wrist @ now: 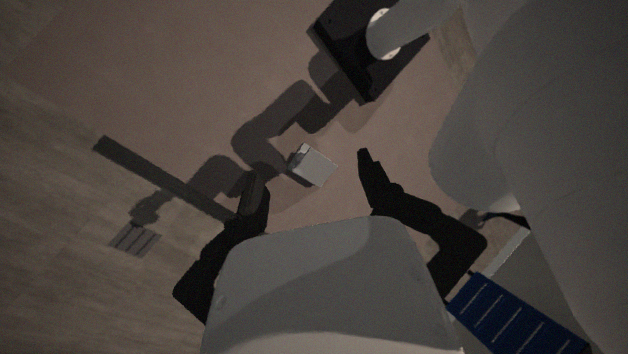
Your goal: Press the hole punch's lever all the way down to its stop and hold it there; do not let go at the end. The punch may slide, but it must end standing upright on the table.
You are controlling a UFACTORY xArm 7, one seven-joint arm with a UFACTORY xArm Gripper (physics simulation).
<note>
In view: my gripper (309, 172) and a hole punch (309, 164).
</note>
